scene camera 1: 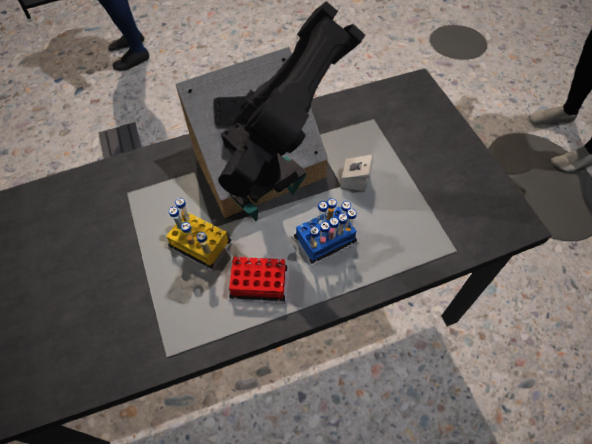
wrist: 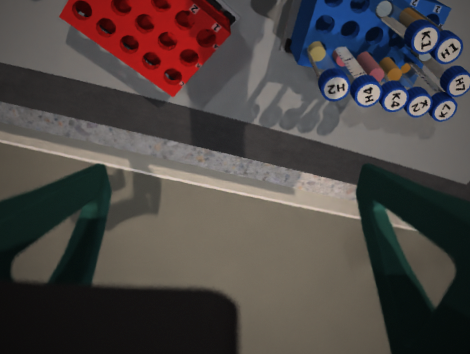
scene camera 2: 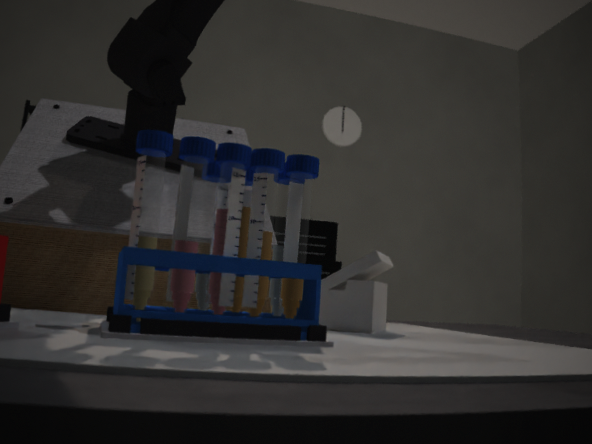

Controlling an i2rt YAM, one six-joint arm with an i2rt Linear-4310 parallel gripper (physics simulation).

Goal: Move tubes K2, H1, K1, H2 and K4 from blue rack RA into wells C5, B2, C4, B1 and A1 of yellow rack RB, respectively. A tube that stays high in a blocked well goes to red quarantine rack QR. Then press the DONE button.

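Places are measured from the arm's base along level axes (x left, y back, z up), in centimetres.
Pixels of known places: gripper, fingertip midpoint: (scene camera 1: 273,205) (wrist: 233,178); arm's base, link origin: (scene camera 1: 253,110).
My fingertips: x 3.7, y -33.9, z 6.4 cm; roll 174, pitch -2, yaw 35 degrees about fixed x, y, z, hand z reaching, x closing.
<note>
For each thing: its top centre in the pictures, then the offset to it from my fingertips. "spot": a spot on its surface instead. Level surfaces: height alone.
- blue rack RA, top centre: (scene camera 2: 214,259) (wrist: 374,36) (scene camera 1: 326,229) dy +6.3, dx +12.7, dz -21.8 cm
- K2, surface spot: (wrist: 419,102) spot: dy +5.0, dx +15.9, dz -14.4 cm
- H1, surface spot: (wrist: 449,47) spot: dy +9.5, dx +13.9, dz -14.3 cm
- K1, surface spot: (wrist: 425,37) spot: dy +8.8, dx +11.7, dz -14.3 cm
- H2, surface spot: (wrist: 334,85) spot: dy +1.8, dx +8.8, dz -14.3 cm
- K4, surface spot: (wrist: 394,96) spot: dy +4.1, dx +13.6, dz -14.3 cm
- yellow rack RB, top centre: (scene camera 1: 196,233) dy +7.5, dx -20.3, dz -21.8 cm
- red rack QR, top centre: (wrist: 144,24) (scene camera 1: 257,273) dy -4.8, dx -5.1, dz -21.8 cm
- DONE button's white box, surface spot: (scene camera 2: 356,305) (scene camera 1: 359,185) spot: dy +21.1, dx +23.9, dz -24.6 cm
- grey mat, surface height: dz -27.1 cm
- dark table, surface height: dz -27.4 cm
- H7, surface spot: (wrist: 455,81) spot: dy +8.2, dx +16.8, dz -14.3 cm
The blue rack RA (scene camera 1: 324,251) (scene camera 2: 175,260) (wrist: 307,25) holds several blue-capped tubes. In the wrist view caps read K2 (wrist: 419,102), H1 (wrist: 449,47), K1 (wrist: 425,37), H2 (wrist: 334,85) and K4 (wrist: 394,96). The yellow rack RB (scene camera 1: 215,251) holds several tubes; two at its back left stand higher than the others, and their labels are too small to read. The red rack QR (scene camera 1: 257,291) (wrist: 112,44) shows no tubes. My gripper (scene camera 1: 273,199) (wrist: 233,178) is open and empty, high above the table between RB and RA. The DONE button's white box (scene camera 1: 356,181) (scene camera 2: 356,305) stands behind RA.
The racks stand on a grey mat (scene camera 1: 400,235) on the dark table (scene camera 1: 65,280). The arm's base block (scene camera 1: 205,120) is behind them. Other tubes, including H4 (wrist: 367,91) and H7 (wrist: 455,81), stand close among the named ones in RA. People's legs show beyond the table.
</note>
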